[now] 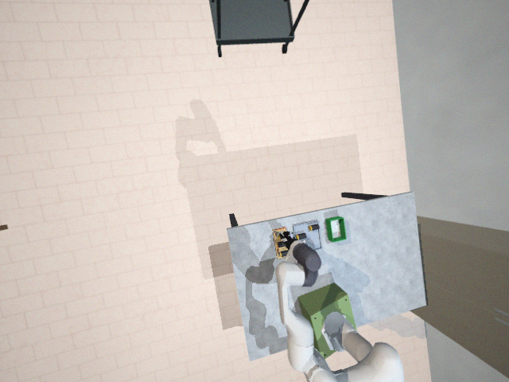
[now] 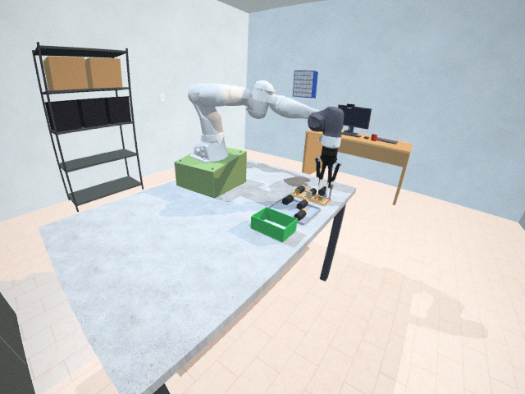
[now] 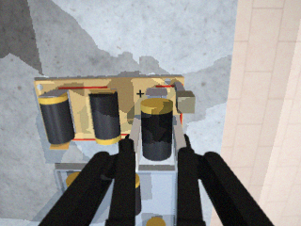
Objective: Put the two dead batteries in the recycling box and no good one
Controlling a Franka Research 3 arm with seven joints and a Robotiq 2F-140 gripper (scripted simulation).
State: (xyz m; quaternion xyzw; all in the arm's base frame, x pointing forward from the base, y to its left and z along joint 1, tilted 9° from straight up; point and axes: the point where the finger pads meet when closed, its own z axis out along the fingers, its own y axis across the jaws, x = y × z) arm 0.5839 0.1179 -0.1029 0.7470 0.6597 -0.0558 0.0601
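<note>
My gripper is now 30 mm short of the post, 30 mm to the right of it and 40 mm above it. Round my hand: grey tray (90 mm behind, 180 mm to the right, 80 mm below); then green recycling box (90 mm behind, 380 mm to the right, 70 mm below).
</note>
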